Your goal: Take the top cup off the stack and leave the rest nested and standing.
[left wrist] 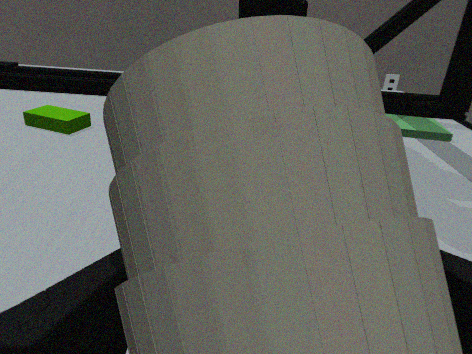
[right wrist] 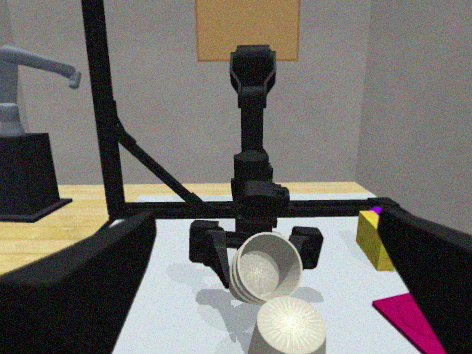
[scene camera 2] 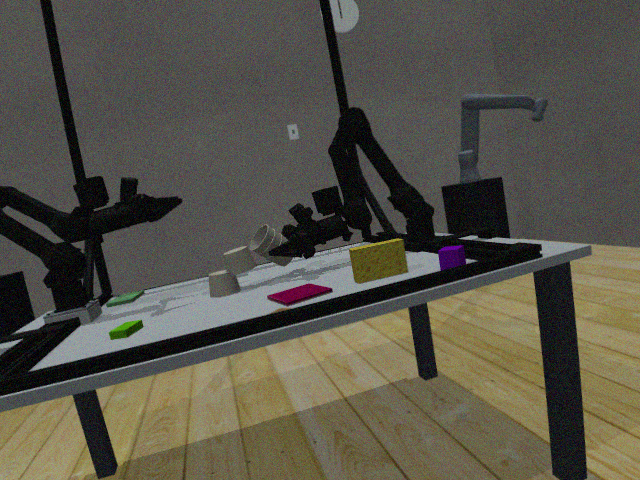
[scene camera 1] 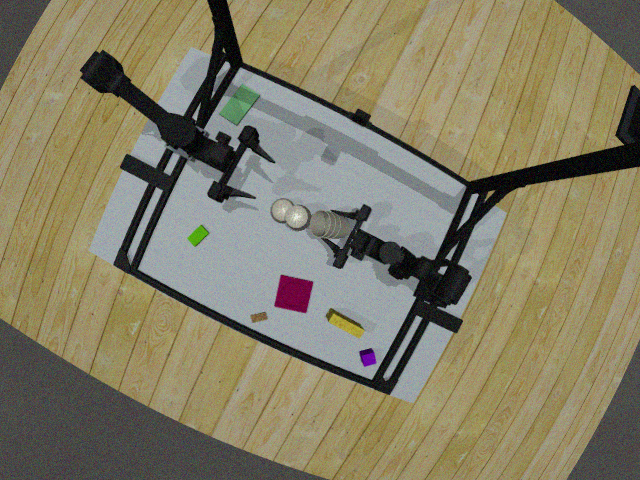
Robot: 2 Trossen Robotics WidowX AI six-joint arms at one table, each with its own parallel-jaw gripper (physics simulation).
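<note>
My left gripper is shut on a stack of nested pale grey cups, held tilted above the table. Its open mouth shows in the right wrist view, and several stepped rims show. Two cups are apart from this stack, bases up. One cup stands on the table. The other cup is tilted close against it; whether they touch is unclear. One upturned cup shows in the right wrist view. My right gripper is wide open and empty, above the table.
A magenta square, yellow block, purple cube and brown block lie toward the front. A bright green block is at left; a pale green pad is at the back left.
</note>
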